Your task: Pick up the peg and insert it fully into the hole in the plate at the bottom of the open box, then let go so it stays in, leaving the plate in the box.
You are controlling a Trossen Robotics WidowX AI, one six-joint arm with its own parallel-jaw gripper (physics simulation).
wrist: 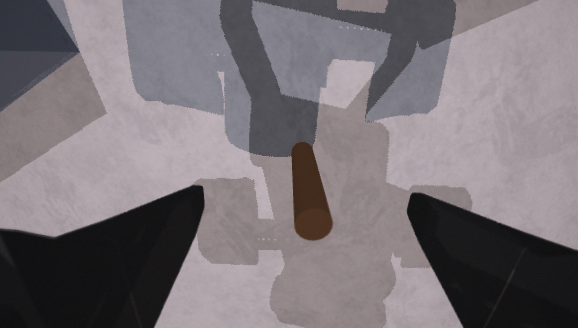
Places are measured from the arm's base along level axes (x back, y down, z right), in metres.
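Pixels of known places: gripper, fingertip midpoint: (pixel 308 199).
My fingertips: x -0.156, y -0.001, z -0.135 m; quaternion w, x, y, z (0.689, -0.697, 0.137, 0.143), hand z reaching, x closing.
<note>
Behind a point stands the place of what it marks.
The brown cylindrical peg (pixel 311 192) @(x -0.153, y -0.008, z -0.129 m) stands upright on the table, seen from above and at a slant, near the middle of the wrist view. Its round top end faces the camera. My gripper (pixel 308 199) @(x -0.156, y -0.001, z -0.135 m) is open, with one black finger to the left of the peg and the other to the right, and neither touches it. The peg's top shows between the two fingertips, a little left and low of midway. A dark blue-grey corner of the open box (pixel 32 67) @(x -0.275, y 0.040, z -0.031 m) shows at the upper left. The plate and its hole do not show.
The pale mottled table top (pixel 155 145) @(x -0.244, y 0.060, z -0.098 m) lies under the peg. Grey and bluish shadows of the arm and gripper fall across it. The box corner at the upper left edge is well apart from the peg and the left finger.
</note>
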